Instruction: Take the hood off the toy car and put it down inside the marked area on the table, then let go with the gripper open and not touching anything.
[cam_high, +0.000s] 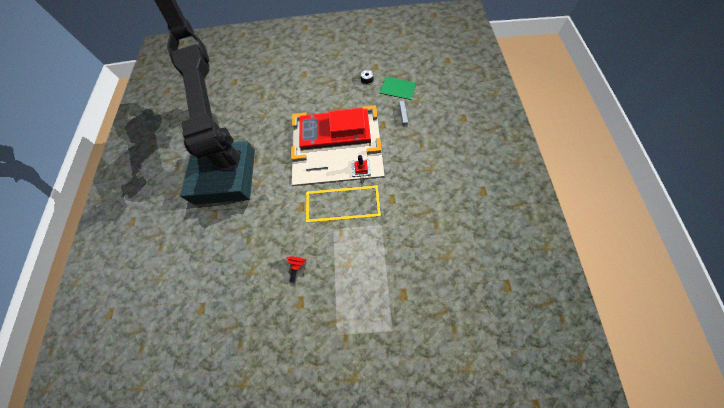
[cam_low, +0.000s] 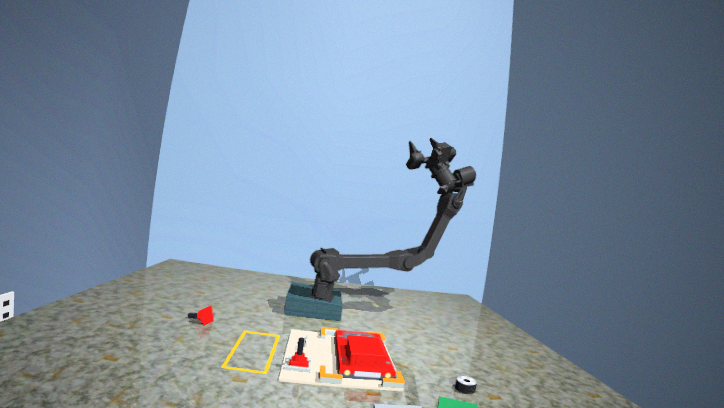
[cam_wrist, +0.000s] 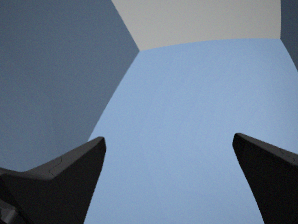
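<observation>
Now: gripper tip 530 mm short of the red hood, 80 mm to the left of it and 540 mm above it. Also, from my gripper tip: black wheel 560 mm ahead, 120 mm to the left, 570 mm below; then grey bar 680 mm ahead, 20 mm to the right, 580 mm below; then green block 660 mm ahead, 90 mm to the left, 580 mm below.
</observation>
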